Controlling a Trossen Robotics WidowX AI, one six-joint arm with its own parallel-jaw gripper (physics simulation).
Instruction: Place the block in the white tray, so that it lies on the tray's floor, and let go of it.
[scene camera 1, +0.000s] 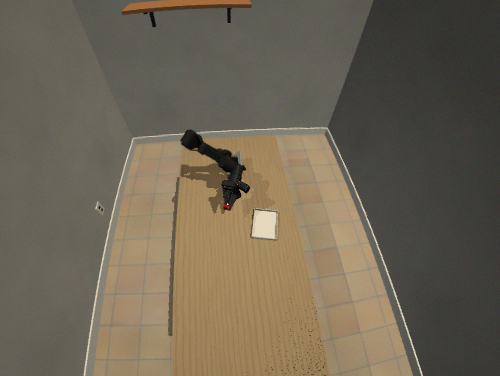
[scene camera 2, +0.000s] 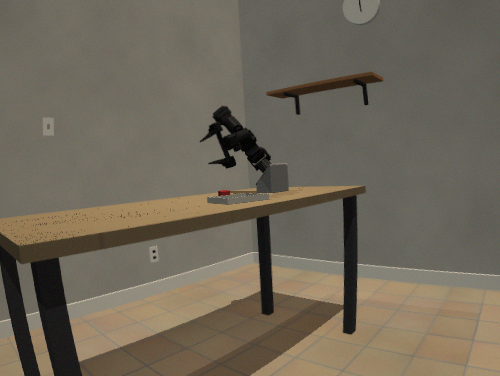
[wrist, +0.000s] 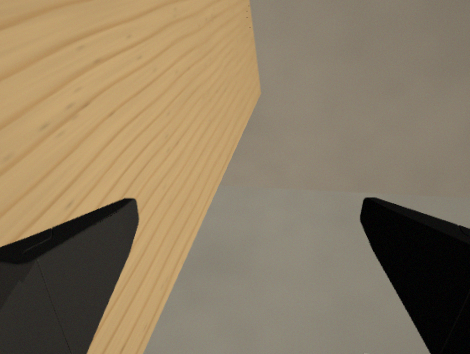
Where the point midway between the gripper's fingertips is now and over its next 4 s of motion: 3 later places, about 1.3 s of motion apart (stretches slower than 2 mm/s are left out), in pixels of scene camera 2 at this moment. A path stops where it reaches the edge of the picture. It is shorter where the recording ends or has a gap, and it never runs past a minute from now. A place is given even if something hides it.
My gripper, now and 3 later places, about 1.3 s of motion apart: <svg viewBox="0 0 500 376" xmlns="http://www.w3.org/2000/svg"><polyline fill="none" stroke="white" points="204,152 205,158 209,161 212,161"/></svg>
